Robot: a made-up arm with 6 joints. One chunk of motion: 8 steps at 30 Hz.
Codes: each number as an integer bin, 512 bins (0 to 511) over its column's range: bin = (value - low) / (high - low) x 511, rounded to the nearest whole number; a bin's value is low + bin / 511 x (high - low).
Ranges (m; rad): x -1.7..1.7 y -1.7..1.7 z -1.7..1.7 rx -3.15..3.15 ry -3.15..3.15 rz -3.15..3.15
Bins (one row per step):
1: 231 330 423 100 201 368
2: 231 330 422 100 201 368
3: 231 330 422 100 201 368
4: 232 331 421 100 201 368
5: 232 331 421 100 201 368
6: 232 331 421 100 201 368
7: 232 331 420 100 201 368
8: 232 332 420 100 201 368
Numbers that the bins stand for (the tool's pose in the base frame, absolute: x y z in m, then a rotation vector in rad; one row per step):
1: -0.1630 0.4957 1.1145 -1.9171 -0.6719 1.3870
2: -0.1630 0.4957 1.1078 -1.9171 -0.6719 1.3870
3: -0.1630 0.4957 1.1078 -1.9171 -0.6719 1.3870
4: -0.1564 0.5023 1.1012 -1.9171 -0.6719 1.3870
5: -0.1564 0.5023 1.1012 -1.9171 -0.6719 1.3870
6: -0.1564 0.5023 1.1012 -1.9171 -0.6719 1.3870
7: -0.1564 0.5023 1.0945 -1.9171 -0.6719 1.3870
8: -0.1564 0.5090 1.0945 -1.9171 -0.6719 1.3870

